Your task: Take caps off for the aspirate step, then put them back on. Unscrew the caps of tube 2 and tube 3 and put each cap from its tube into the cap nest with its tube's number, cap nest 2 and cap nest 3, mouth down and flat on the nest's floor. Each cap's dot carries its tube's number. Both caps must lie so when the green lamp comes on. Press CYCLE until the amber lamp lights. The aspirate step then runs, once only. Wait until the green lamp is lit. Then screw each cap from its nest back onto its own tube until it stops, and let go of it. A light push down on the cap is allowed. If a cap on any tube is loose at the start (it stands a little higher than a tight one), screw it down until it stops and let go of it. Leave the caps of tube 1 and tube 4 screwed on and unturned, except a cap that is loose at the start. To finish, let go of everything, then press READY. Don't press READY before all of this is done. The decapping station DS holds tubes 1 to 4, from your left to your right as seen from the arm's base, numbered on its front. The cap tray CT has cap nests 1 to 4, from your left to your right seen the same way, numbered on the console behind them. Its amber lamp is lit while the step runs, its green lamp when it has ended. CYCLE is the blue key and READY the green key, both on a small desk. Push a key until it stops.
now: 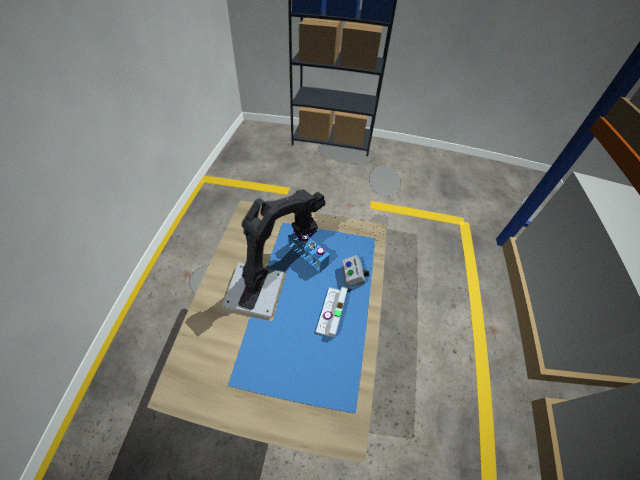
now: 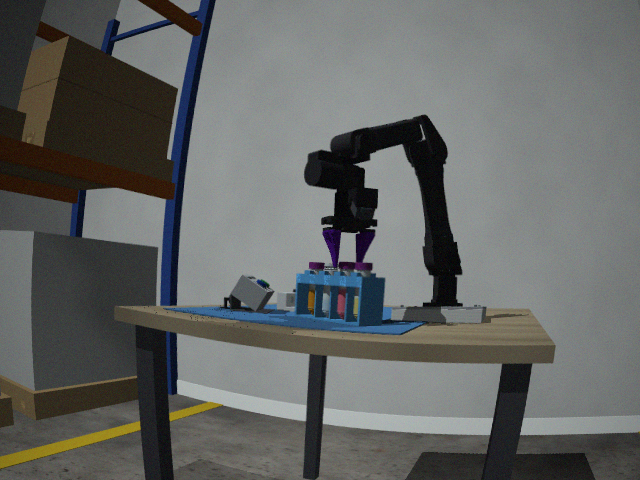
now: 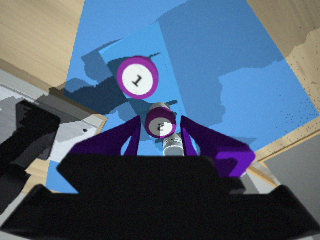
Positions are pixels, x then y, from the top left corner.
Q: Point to a blue mat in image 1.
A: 285, 358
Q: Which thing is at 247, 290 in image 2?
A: A grey key desk.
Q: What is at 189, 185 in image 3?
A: My gripper.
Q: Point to a blue mat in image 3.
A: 232, 78
